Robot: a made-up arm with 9 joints. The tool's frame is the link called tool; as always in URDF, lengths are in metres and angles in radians.
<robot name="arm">
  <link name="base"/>
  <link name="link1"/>
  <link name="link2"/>
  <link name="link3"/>
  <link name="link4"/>
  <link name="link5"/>
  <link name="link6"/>
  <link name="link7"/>
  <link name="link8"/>
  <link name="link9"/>
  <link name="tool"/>
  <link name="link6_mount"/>
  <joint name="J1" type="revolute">
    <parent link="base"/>
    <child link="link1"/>
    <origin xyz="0.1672 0.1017 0.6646" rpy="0 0 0"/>
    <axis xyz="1 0 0"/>
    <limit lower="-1.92" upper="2.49" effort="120" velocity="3"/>
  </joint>
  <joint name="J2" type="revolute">
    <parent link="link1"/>
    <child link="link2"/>
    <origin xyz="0.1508 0.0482 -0.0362" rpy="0 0 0"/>
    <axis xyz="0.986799 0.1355 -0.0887"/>
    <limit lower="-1.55" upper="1.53" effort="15" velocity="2.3"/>
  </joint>
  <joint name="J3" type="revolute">
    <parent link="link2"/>
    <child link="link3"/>
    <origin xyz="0.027 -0.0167 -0.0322" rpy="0 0 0"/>
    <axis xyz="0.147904 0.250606 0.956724"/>
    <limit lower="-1.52" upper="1.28" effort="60" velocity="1.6"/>
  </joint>
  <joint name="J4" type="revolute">
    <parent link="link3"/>
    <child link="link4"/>
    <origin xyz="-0.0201 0.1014 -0.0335" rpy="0 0 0"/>
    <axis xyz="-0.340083 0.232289 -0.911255"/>
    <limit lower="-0.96" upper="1.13" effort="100" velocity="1.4"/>
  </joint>
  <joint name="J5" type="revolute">
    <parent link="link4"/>
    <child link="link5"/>
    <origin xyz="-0.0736 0.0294 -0.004" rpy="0 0 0"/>
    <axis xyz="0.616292 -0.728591 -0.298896"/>
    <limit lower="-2.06" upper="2.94" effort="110" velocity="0.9"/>
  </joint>
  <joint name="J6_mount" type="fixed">
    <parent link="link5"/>
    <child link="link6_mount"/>
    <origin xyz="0.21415 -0.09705 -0.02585" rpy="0 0 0"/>
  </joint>
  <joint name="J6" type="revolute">
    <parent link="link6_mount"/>
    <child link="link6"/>
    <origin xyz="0.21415 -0.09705 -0.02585" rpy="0 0 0"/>
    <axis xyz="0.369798 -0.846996 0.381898"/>
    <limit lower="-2.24" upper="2.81" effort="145" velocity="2.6"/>
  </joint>
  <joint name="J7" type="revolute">
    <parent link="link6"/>
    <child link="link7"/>
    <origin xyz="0.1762 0.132 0.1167" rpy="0 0 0"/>
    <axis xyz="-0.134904 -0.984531 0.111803"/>
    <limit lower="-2.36" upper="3.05" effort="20" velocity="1.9"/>
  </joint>
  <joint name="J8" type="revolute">
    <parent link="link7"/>
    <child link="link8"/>
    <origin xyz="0.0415 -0.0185 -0.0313" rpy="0 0 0"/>
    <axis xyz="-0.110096 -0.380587 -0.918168"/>
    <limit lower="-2.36" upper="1.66" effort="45" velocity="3.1"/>
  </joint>
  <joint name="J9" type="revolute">
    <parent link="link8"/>
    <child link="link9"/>
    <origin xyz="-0.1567 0.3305 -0.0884" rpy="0 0 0"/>
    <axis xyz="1 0 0"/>
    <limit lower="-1.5" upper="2.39" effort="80" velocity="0.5"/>
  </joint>
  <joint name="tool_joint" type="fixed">
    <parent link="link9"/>
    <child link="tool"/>
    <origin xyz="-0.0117 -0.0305 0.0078" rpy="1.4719 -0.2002 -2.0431"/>
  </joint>
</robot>
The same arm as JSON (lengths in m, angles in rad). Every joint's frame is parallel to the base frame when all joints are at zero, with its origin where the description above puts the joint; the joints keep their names.
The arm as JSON. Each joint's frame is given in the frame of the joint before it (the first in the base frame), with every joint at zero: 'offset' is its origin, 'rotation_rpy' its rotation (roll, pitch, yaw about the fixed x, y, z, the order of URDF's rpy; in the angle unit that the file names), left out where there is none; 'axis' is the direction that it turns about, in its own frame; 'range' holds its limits. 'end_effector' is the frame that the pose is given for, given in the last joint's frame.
{"length_unit": "m", "angle_unit": "rad", "chain": [
  {"id": "J1", "offset": [0.1672, 0.1017, 0.6646], "axis": "+x", "range": [-1.92, 2.49]},
  {"id": "J2", "offset": [0.1508, 0.0482, -0.0362], "axis": [0.986799, 0.1355, -0.0887], "range": [-1.55, 1.53]},
  {"id": "J3", "offset": [0.027, -0.0167, -0.0322], "axis": [0.147904, 0.250606, 0.956724], "range": [-1.52, 1.28]},
  {"id": "J4", "offset": [-0.0201, 0.1014, -0.0335], "axis": [-0.340083, 0.232289, -0.911255], "range": [-0.96, 1.13]},
  {"id": "J5", "offset": [-0.0736, 0.0294, -0.004], "axis": [0.616292, -0.728591, -0.298896], "range": [-2.06, 2.94]},
  {"id": "J6", "offset": [0.4283, -0.1941, -0.0517], "axis": [0.369798, -0.846996, 0.381898], "range": [-2.24, 2.81]},
  {"id": "J7", "offset": [0.1762, 0.132, 0.1167], "axis": [-0.134904, -0.984531, 0.111803], "range": [-2.36, 3.05]},
  {"id": "J8", "offset": [0.0415, -0.0185, -0.0313], "axis": [-0.110096, -0.380587, -0.918168], "range": [-2.36, 1.66]},
  {"id": "J9", "offset": [-0.1567, 0.3305, -0.0884], "axis": "+x", "range": [-1.5, 2.39]}
], "end_effector": {"offset": [-0.0117, -0.0305, 0.0078], "rotation_rpy": [1.4719, -0.2002, -2.0431]}}

